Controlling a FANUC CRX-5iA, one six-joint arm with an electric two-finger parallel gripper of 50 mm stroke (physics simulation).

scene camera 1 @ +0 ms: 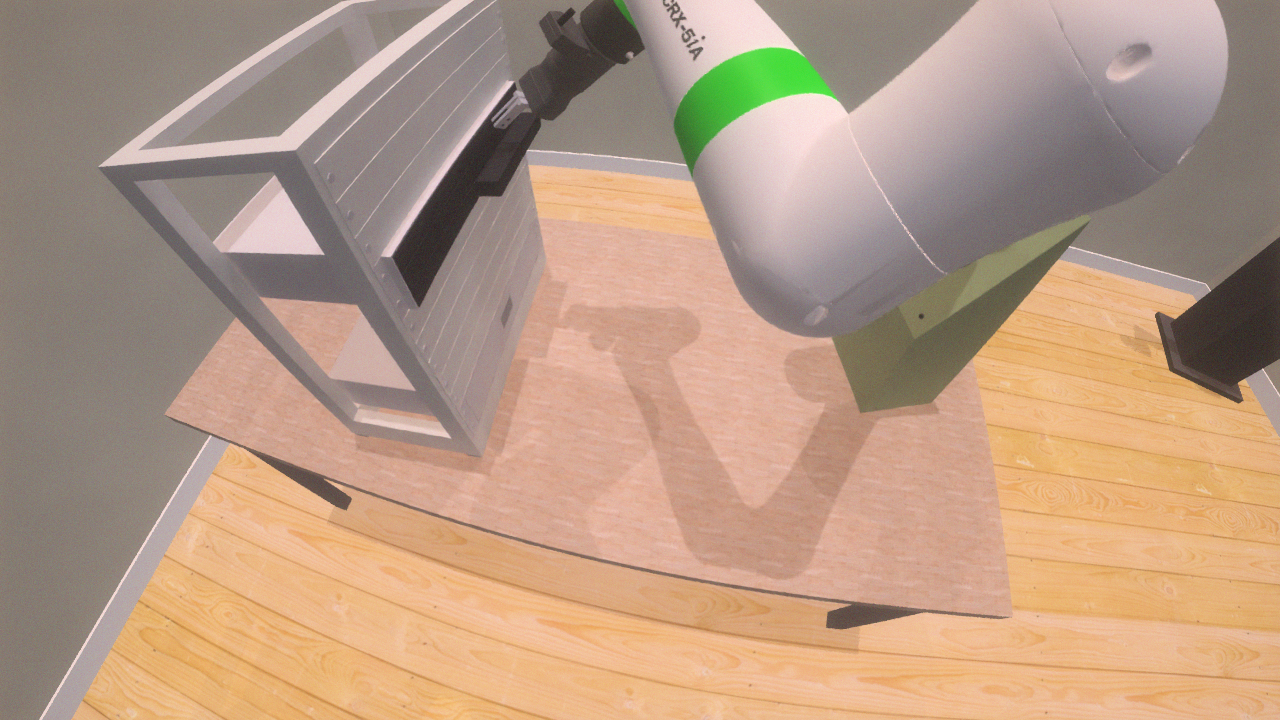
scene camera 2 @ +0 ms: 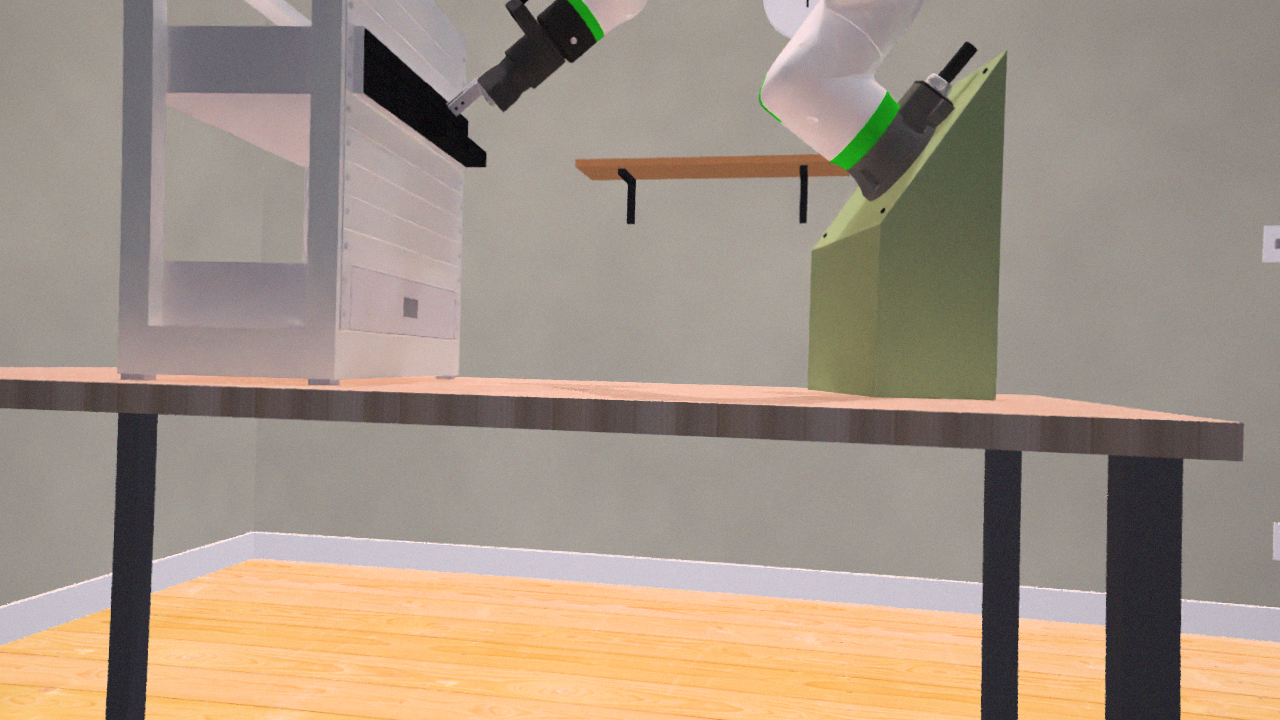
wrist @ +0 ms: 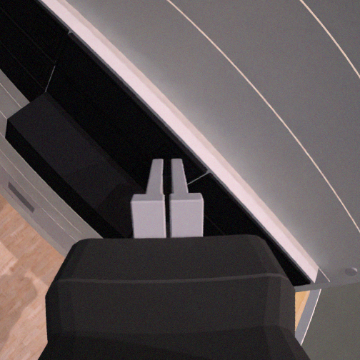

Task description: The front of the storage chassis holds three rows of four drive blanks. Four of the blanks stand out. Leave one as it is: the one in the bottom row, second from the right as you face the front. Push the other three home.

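Seen in the pictures: gripper, fingertip midpoint: (scene camera 1: 497, 124) (scene camera 2: 450, 110); arm's base at its link origin: (scene camera 2: 901, 162).
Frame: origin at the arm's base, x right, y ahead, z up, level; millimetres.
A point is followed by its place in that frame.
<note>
The storage chassis (scene camera 1: 435, 228) @[x -456, y 617, z 71 mm] (scene camera 2: 393, 78) @[x -452, y 619, z 72 mm] (wrist: 107, 102) is a black band across the front of a light rack. One dark blank (scene camera 1: 509, 161) @[x -270, y 653, z 49 mm] (scene camera 2: 475, 153) @[x -179, y 687, z 33 mm] (wrist: 62, 137) plainly stands out low on it; in the wrist view it lies in the bottom row, second column from the right. The blanks above it look flush or nearly so, but black on black makes small steps hard to tell. My gripper (scene camera 1: 501, 114) @[x -241, y 691, z 91 mm] (scene camera 2: 454, 109) @[x -241, y 691, z 91 mm] (wrist: 167, 177) is shut and empty. Its fingertips are at the upper part of the chassis front, above the standing blank; contact cannot be told. The fingers hide part of the front.
The light rack (scene camera 1: 308, 192) @[x -581, y 600, z 220 mm] (scene camera 2: 324, 205) @[x -584, y 606, z -131 mm] stands on the table (scene camera 1: 572, 465) @[x -505, y 439, z -362 mm] (scene camera 2: 626, 416) @[x -581, y 159, z -379 mm], with grey panels above and below the chassis. A green sloped pedestal (scene camera 1: 971, 308) @[x -113, y -64, z -47 mm] (scene camera 2: 935, 268) @[x -107, y -72, z -178 mm] carries the arm. A wooden shelf (scene camera 2: 698, 167) is on the wall behind.
</note>
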